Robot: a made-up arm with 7 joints.
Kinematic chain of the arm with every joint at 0, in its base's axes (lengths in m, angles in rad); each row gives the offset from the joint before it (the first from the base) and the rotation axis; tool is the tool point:
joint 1: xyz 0 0 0 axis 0 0.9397 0.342
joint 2: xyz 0 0 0 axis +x
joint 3: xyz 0 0 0 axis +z
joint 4: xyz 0.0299 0 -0.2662 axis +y
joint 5: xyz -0.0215 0 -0.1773 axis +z
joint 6: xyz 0 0 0 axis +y
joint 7: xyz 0 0 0 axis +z
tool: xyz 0 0 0
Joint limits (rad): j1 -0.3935..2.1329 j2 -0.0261..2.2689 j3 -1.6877..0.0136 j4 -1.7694..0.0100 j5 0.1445..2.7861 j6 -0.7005..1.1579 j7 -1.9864..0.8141
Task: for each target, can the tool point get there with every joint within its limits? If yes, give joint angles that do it. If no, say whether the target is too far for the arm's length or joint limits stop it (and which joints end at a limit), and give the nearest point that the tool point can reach.
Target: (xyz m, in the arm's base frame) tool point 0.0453 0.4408 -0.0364
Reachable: yes | joints -0.1062 1.6578 -1.2564 -0.4179 1.5861 -0.4976 -0.0977
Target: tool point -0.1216 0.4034 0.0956
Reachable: yes | joints 1.4454 1.9316 -1.3282 -0.7527 2.1797 0.0580 -1.4214
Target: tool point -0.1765 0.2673 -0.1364
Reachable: yes | joints 0.8655 1.6102 -1.3143 -1.6190 0.4746 0.5953 -1.5639
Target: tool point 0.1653 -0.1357 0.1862
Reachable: no: joint limits stop it (at a limit: joint 1, joint 2, joint 3, joint 4) | nearest point 0.1579 0.1665 0.2329 | short by 0.306 m
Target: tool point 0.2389 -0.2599 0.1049
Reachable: no: joint limits stop it (at a limit: joint 1, joint 2, joint 4) | nearest point 0.2248 -0.1595 -0.1759 | short by 0.299 m
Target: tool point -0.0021 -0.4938 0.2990
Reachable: no: too far | nearest point -0.1825 -0.3330 0.0302 | short by 0.361 m
